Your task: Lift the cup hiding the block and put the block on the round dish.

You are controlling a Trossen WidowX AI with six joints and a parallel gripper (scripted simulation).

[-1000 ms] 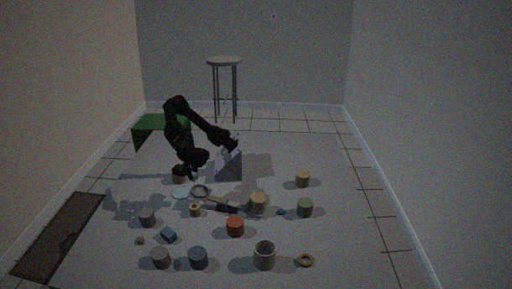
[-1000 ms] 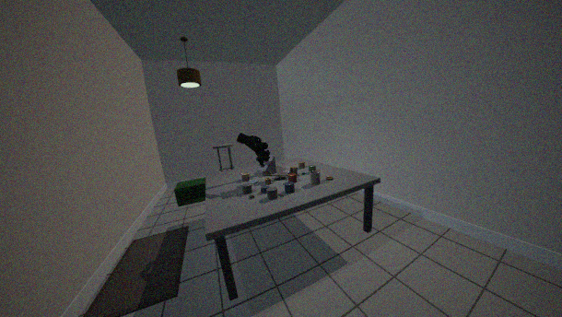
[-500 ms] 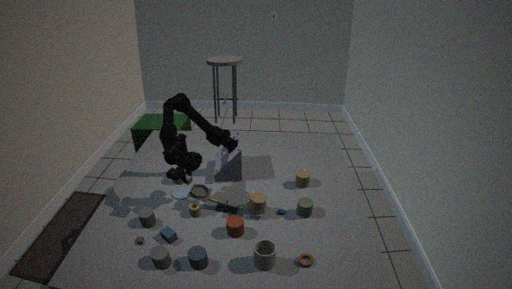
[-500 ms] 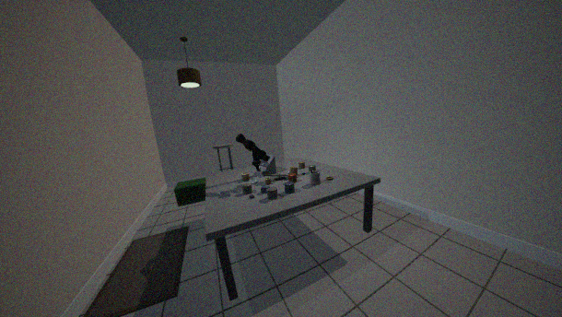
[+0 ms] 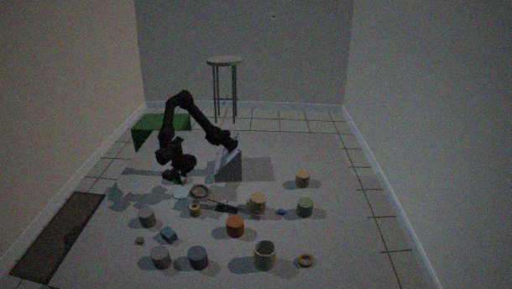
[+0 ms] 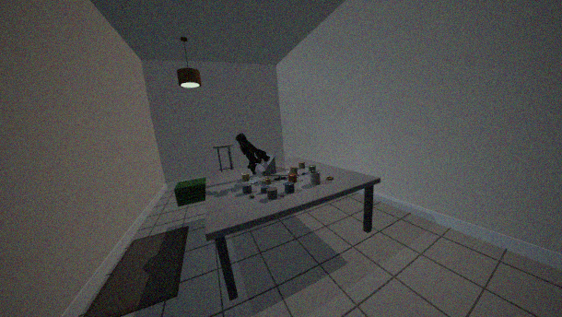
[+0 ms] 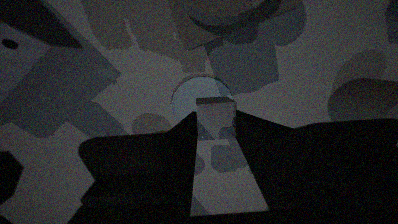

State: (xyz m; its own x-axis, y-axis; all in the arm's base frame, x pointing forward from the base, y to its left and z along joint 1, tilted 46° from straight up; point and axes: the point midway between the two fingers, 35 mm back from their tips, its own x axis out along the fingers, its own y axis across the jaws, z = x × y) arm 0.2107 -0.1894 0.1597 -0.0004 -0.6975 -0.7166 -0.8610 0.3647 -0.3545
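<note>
Right now the pale round dish is 20 mm behind my gripper tip, 20 mm to the right of it and 80 mm below it. Round my gripper tip: small grey block: 10 mm above; tan cup: 130 mm behind, 60 mm to the right, 50 mm below; yellow spool: 130 mm ahead, 70 mm to the left, 60 mm below.
</note>
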